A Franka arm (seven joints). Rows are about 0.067 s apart.
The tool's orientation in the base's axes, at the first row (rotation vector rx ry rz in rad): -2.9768 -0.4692 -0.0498
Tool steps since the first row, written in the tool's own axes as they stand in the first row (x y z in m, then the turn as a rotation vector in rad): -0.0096 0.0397 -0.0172 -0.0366 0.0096 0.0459; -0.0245 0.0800 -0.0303 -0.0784 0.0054 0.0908; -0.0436 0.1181 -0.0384 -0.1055 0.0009 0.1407; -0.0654 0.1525 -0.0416 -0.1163 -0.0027 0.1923; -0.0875 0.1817 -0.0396 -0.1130 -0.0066 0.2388; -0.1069 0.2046 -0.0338 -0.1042 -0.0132 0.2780; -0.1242 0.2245 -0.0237 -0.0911 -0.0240 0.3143; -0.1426 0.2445 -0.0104 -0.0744 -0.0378 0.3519; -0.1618 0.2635 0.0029 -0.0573 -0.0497 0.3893; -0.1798 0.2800 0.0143 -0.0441 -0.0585 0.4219; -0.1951 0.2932 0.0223 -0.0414 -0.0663 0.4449; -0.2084 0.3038 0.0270 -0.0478 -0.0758 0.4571; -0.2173 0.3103 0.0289 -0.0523 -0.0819 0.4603
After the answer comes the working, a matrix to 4 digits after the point.
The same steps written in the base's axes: 0.0029 -0.0426 0.0118 -0.0313 -0.0142 -0.0486; 0.0010 -0.0869 0.0191 -0.0718 -0.0171 -0.0948; -0.0055 -0.1297 0.0215 -0.0983 -0.0145 -0.1451; -0.0157 -0.1692 0.0194 -0.1090 -0.0077 -0.1964; -0.0277 -0.2032 0.0128 -0.1065 0.0031 -0.2418; -0.0390 -0.2300 0.0032 -0.0997 0.0171 -0.2794; -0.0492 -0.2527 -0.0101 -0.0901 0.0361 -0.3134; -0.0604 -0.2754 -0.0266 -0.0780 0.0591 -0.3482; -0.0726 -0.2975 -0.0431 -0.0649 0.0804 -0.3829; -0.0845 -0.3170 -0.0573 -0.0546 0.0970 -0.4135; -0.0949 -0.3331 -0.0677 -0.0542 0.1082 -0.4352; -0.1042 -0.3465 -0.0743 -0.0630 0.1168 -0.4465; -0.1106 -0.3551 -0.0774 -0.0692 0.1216 -0.4492
The tool's axes in the first row as the columns of a matrix, in the base's axes (rounded; the answer above uses it unrounded):
0.9512 0.3084 0.0127
0.3042 -0.9436 0.1308
0.0523 -0.1206 -0.9913

